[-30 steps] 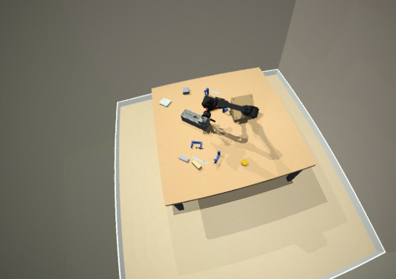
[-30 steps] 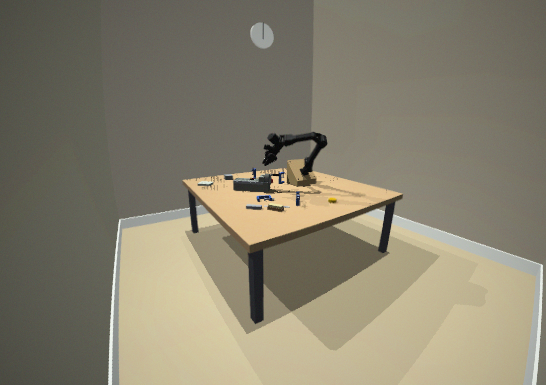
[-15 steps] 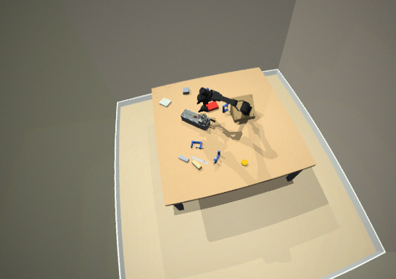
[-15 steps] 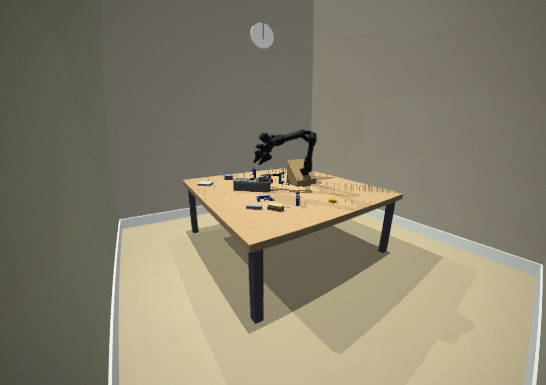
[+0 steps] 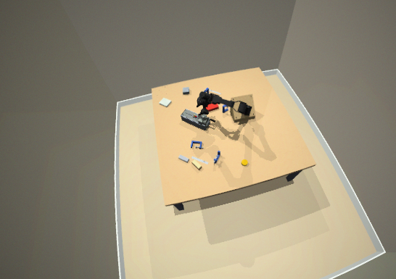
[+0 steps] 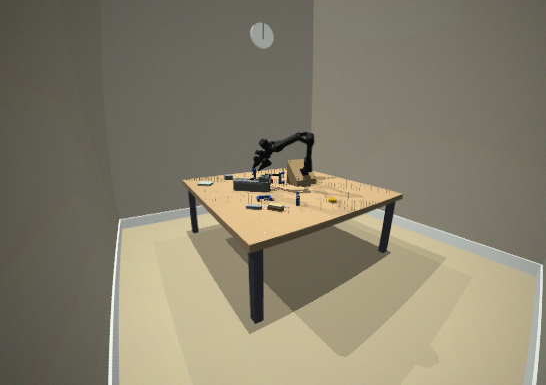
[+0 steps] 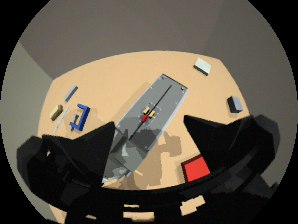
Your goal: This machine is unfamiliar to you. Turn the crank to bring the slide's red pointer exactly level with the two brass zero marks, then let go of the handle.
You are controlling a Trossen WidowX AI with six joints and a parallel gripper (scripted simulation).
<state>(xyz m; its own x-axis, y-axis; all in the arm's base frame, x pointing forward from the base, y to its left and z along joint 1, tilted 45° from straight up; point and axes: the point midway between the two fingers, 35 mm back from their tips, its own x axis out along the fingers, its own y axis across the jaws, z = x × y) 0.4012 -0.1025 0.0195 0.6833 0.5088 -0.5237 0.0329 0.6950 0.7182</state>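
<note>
My gripper tip is 11 cm past the dark crank handle, 11 cm to the right of it and 3 cm above it. Also, from my gripper tip: red pointer 2 cm ahead, 1 cm to the left, 7 cm below; then tan block 12 cm ahead, 43 cm to the left, 13 cm below; then pale tile 29 cm ahead, 33 cm to the right, 14 cm below.
</note>
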